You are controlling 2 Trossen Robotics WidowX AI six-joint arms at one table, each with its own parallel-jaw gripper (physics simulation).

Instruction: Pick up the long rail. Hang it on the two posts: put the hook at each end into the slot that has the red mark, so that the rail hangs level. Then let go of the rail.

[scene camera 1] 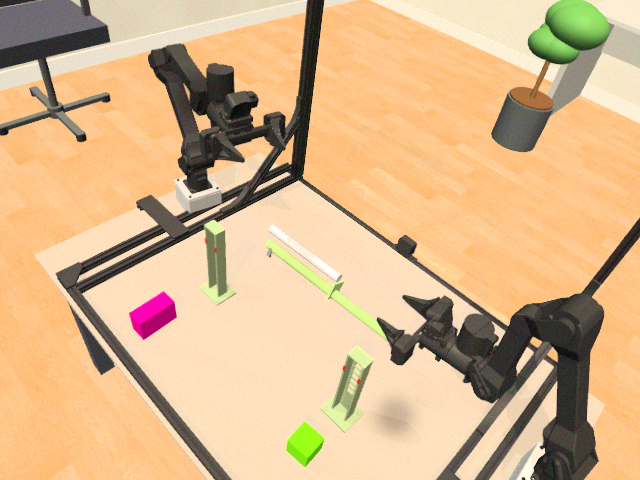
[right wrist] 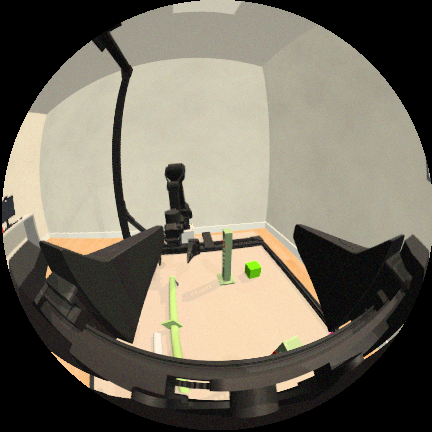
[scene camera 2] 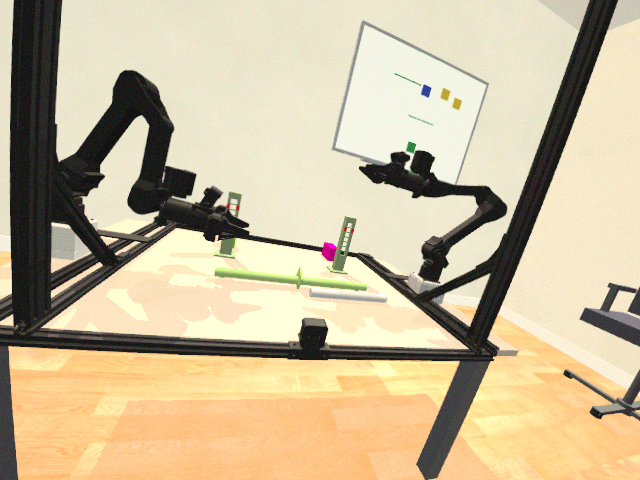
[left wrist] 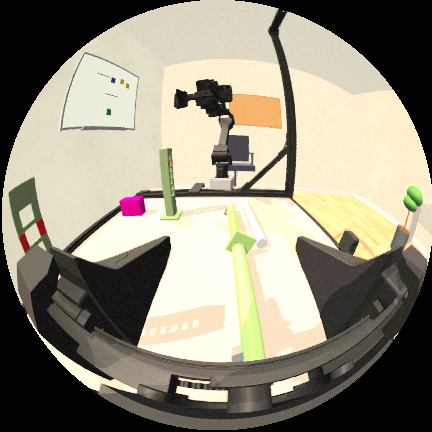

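Where they show: left gripper, fingertip midpoint: (scene camera 1: 390, 307) (right wrist: 172, 263) (scene camera 2: 249, 229) (left wrist: 235, 243); right gripper, fingertip midpoint: (scene camera 1: 265, 154) (right wrist: 231, 231) (scene camera 2: 362, 166) (left wrist: 191, 86); left arm's base, link origin: (scene camera 1: 552, 478) (scene camera 2: 63, 220); right arm's base, link origin: (scene camera 1: 197, 184) (scene camera 2: 428, 278) (left wrist: 221, 176).
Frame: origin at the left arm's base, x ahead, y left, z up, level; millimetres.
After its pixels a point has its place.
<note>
The long light-green rail (scene camera 1: 305, 271) @(x 685, y -58, z -48 mm) (scene camera 2: 258, 275) @(x 478, y -78, z -51 mm) (left wrist: 243, 280) @(x 497, y -65, z -45 mm) (right wrist: 173, 305) @(x 519, y -62, z -46 mm) lies on the table, a square plate at its middle. A grey hook shows at its far end in scene camera 1. One green post (scene camera 1: 360, 355) @(x 383, y 142, z 139 mm) (scene camera 2: 234, 195) @(x 379, y 131, z 130 mm) (left wrist: 22, 192) (right wrist: 227, 260) @(x 401, y 143, z 28 mm) stands upright on the left arm's side, the other (scene camera 1: 221, 263) @(x 781, y 131, z 41 mm) (scene camera 2: 349, 220) @(x 793, y 118, z 127 mm) (left wrist: 167, 185) @(x 781, y 124, z 26 mm) (right wrist: 291, 344) @(x 794, y 127, z 139 mm) on the right arm's side; both have red marks high up. My left gripper (scene camera 1: 391, 308) @(x 434, y -44, z 64 mm) (scene camera 2: 247, 229) @(x 434, y -44, z 64 mm) (left wrist: 235, 243) @(x 434, y -44, z 64 mm) is open and empty above the rail's near end, hiding it in scene camera 1. My right gripper (scene camera 1: 263, 153) @(x 751, y 39, z 316 mm) (scene camera 2: 360, 169) @(x 751, y 39, z 316 mm) (right wrist: 231, 231) @(x 751, y 39, z 316 mm) is open, high near its base.
A white rod (scene camera 1: 305, 253) @(x 734, y -111, z -57 mm) (scene camera 2: 347, 295) @(x 731, y -130, z -61 mm) (left wrist: 255, 227) @(x 671, y -115, z -55 mm) lies close beside the rail. A magenta block (scene camera 1: 153, 315) @(x 803, y 304, z -21 mm) (scene camera 2: 329, 251) @(x 803, y 255, z -38 mm) (left wrist: 133, 206) @(x 803, y 275, z -45 mm) and a green cube (scene camera 1: 305, 443) @(x 378, y 264, z -29 mm) (right wrist: 253, 270) @(x 408, y 250, z -39 mm) lie beyond the posts from the rail. A small black camera (scene camera 1: 405, 246) @(x 561, y -325, z -39 mm) (scene camera 2: 313, 333) @(x 559, y -350, z -42 mm) sits on the table frame.
</note>
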